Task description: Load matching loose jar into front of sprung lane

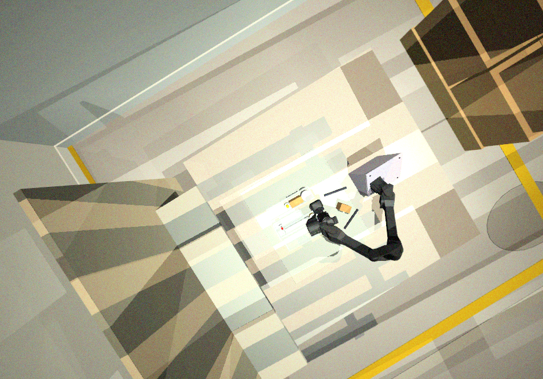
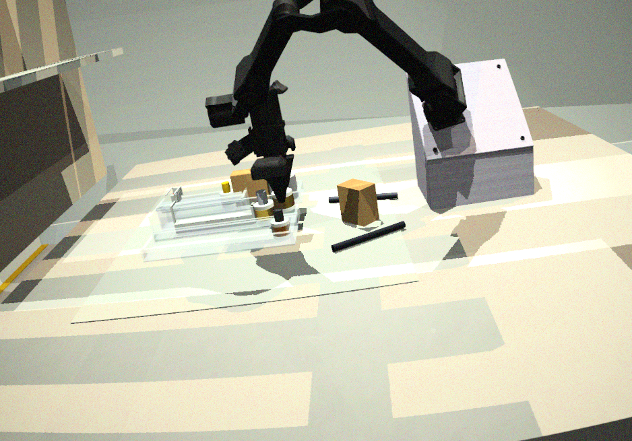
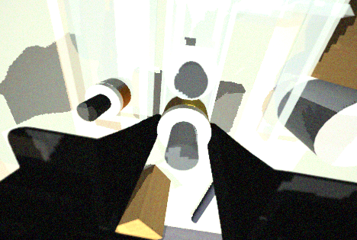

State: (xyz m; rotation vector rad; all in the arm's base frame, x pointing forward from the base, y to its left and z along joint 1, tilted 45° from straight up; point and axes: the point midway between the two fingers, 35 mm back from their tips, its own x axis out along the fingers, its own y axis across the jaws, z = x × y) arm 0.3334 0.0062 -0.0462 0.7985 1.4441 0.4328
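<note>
Right now the grey cylinder is 13 cm to the right of my gripper tip, 2 cm below it and 1 cm behind it. Also, from my gripper tip: shelf unit (50 cm ahead, 32 cm above, 9 cm to the right).
</note>
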